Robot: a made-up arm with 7 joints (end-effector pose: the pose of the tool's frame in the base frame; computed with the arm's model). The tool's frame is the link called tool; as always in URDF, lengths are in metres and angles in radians. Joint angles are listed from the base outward.
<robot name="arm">
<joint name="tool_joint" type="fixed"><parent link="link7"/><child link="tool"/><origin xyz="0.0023 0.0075 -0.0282" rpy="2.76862 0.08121 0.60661"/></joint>
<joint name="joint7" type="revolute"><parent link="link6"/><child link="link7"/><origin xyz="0.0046 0.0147 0.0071" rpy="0 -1.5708 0"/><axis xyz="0 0 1"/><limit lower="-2.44" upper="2.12"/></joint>
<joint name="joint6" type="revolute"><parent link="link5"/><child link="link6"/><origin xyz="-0.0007 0.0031 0.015" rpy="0 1.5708 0"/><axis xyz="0 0 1"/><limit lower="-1.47" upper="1.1"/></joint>
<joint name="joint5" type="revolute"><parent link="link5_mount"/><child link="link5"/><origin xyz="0.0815 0.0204 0.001" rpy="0 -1.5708 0"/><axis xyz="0 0 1"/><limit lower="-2.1" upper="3.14"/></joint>
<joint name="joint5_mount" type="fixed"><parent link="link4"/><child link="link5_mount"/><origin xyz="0.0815 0.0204 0.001" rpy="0 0 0"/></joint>
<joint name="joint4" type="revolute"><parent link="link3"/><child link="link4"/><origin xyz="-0.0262 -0.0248 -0.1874" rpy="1.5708 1.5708 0"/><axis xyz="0 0 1"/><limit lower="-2" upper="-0.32"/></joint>
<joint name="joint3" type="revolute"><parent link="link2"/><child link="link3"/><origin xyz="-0.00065 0.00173 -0.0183" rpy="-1.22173 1.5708 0"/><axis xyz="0 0 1"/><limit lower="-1.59" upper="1.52"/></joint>
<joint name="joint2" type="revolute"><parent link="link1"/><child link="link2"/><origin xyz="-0.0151 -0.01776 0.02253" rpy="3.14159 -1.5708 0"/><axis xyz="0 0 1"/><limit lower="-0.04" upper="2.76"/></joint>
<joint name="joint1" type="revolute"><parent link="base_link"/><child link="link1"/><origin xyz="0.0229 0.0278 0.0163" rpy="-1.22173 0 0"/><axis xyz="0 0 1"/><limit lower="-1.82" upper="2.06"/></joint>
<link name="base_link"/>
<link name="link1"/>
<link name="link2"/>
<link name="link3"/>
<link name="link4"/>
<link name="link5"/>
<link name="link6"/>
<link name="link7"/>
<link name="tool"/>
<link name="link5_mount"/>
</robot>
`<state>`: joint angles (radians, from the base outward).
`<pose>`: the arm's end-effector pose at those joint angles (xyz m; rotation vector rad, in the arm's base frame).
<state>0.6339 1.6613 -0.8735 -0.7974 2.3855 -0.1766 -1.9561</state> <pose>-0.0238 0.3956 -0.0200 -2.1559 -1.1841 -0.9841</pose>
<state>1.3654 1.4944 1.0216 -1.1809 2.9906 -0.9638 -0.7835</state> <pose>0.0630 0.3840 0.1074 -0.9799 0.8735 2.1839</pose>
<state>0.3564 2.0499 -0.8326 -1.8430 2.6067 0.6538 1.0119</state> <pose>0.0782 0.2466 -0.0339 1.1220 -2.6164 -0.1587</pose>
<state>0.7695 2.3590 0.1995 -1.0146 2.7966 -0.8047 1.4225</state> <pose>0.2507 0.2765 0.1821 -1.0381 0.6010 0.1027</pose>
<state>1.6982 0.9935 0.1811 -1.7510 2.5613 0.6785 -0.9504</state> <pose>-0.1003 0.2158 -0.0635 0.0408 2.7219 0.1405</pose>
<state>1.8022 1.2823 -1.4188 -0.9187 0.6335 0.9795 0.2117</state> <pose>-0.2271 0.2277 0.1648 -0.9349 -0.5336 0.8814</pose>
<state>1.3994 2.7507 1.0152 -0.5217 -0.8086 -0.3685 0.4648</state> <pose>0.3638 0.1945 0.1663 -2.6150 0.5083 -1.3876</pose>
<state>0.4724 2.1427 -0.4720 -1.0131 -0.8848 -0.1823 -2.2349</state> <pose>0.1579 0.3495 0.1160 -0.7625 1.8937 1.2737</pose>
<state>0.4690 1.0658 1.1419 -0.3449 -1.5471 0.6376 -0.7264</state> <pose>-0.1279 0.3669 -0.0129 -1.4312 -0.8243 -0.2135</pose>
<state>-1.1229 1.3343 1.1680 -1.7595 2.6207 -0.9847 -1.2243</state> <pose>-0.0272 0.3022 0.1768 -1.5385 -0.4109 0.2431</pose>
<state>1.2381 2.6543 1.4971 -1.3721 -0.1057 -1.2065 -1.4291</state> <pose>0.3059 0.0380 0.1890 0.4166 -2.6818 0.8543</pose>
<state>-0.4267 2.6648 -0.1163 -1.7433 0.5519 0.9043 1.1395</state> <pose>0.0967 0.1493 0.2880 0.4034 0.7084 2.2140</pose>
